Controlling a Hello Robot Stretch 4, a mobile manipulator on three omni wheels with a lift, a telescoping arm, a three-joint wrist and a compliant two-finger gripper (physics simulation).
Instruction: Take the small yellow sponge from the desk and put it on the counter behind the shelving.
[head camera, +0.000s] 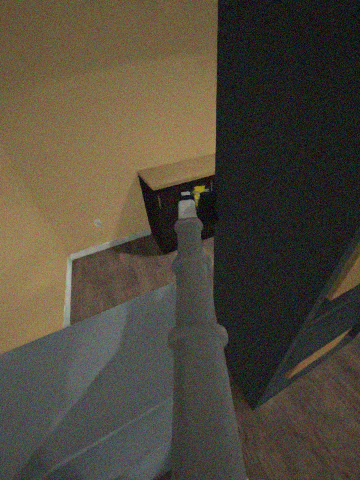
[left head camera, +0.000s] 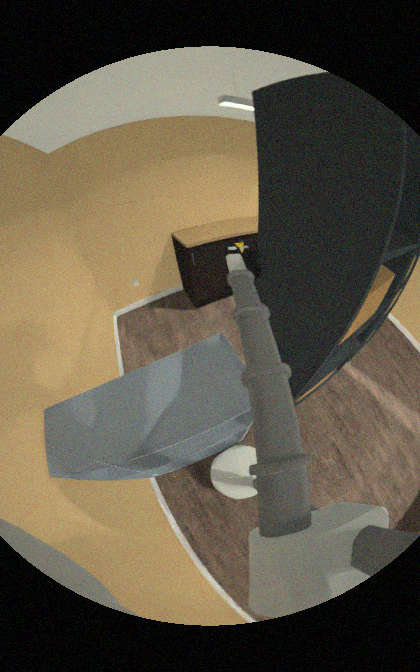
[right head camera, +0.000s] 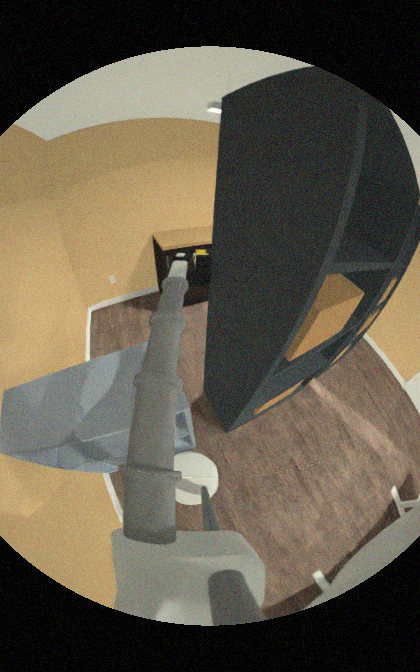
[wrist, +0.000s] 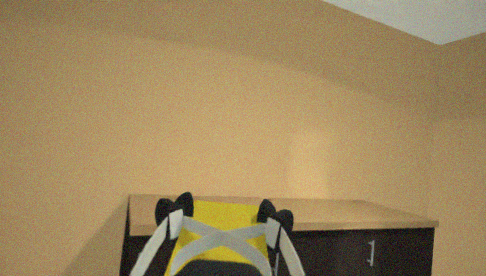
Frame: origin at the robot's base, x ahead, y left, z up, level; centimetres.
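Seen in the pictures: gripper, fingertip midpoint: (head camera: 198, 187) (wrist: 225, 211).
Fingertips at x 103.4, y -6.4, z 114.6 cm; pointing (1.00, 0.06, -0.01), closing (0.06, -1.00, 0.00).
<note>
A point is followed by its place in that frame.
The yellow sponge (head camera: 200, 189) {x 100.2, y -6.9, z 114.8 cm} (left head camera: 240, 246) (right head camera: 201, 252) (wrist: 226, 215) {x 100.8, y -6.6, z 114.9 cm} is between the two black fingertips of my gripper (wrist: 225, 211) {x 103.4, y -6.4, z 114.6 cm}, which is shut on it at the end of the long extended arm. The counter (head camera: 177, 172) {x 214.5, y 8.3, z 88.3 cm} (left head camera: 215, 233) (right head camera: 182, 237) (wrist: 340, 210) {x 251.9, y -70.8, z 88.3 cm} has a light wood top and dark doors and stands against the far wall. In the wrist view the sponge overlaps the counter top's left part. In the head views the gripper is seen in front of the counter's dark doors. The shelving (head camera: 280, 175) {x 53.8, y -22.1, z 135.9 cm} (left head camera: 325, 200) (right head camera: 275, 200) hides the counter's right end.
The tall dark shelving rises close to the right of the arm, with an orange-brown box (left head camera: 367, 305) (right head camera: 325, 315) in it. A grey-blue piece of furniture (head camera: 85, 380) {x 24.6, y 26.6, z 103.3 cm} (left head camera: 145, 400) (right head camera: 70, 405) lies under and left of the arm. A round white object (left head camera: 234, 462) (right head camera: 200, 470) is on the floor.
</note>
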